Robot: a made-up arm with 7 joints.
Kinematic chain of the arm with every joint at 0, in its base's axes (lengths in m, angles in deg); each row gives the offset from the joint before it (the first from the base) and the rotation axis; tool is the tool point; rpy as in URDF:
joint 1: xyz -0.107 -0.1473 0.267 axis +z
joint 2: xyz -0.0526 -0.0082 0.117 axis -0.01 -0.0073 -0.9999
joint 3: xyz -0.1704 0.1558 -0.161 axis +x
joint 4: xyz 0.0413 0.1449 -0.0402 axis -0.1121 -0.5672 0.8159
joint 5: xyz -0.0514 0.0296 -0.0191 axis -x
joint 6: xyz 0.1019 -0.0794 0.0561 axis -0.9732 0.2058 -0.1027
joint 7: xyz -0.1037 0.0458 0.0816 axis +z
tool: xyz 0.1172 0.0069 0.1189 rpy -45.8 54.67 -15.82
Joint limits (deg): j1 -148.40..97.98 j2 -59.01..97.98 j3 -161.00..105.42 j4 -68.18..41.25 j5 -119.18..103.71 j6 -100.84..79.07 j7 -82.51..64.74
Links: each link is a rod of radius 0.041 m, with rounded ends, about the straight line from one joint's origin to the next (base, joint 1, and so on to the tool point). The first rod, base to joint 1, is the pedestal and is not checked.
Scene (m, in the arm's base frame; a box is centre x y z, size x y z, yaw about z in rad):
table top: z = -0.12
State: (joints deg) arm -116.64 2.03 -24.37 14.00 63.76 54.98 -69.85
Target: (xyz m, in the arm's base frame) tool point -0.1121 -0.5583 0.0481
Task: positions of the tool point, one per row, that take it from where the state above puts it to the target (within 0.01 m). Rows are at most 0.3 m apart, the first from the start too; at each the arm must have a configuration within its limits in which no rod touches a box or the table.
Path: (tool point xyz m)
1: 0.3118 -0.4365 0.0490
2: 0.1068 -0.5571 0.0494
3: -0.1121 -0.5583 0.0481

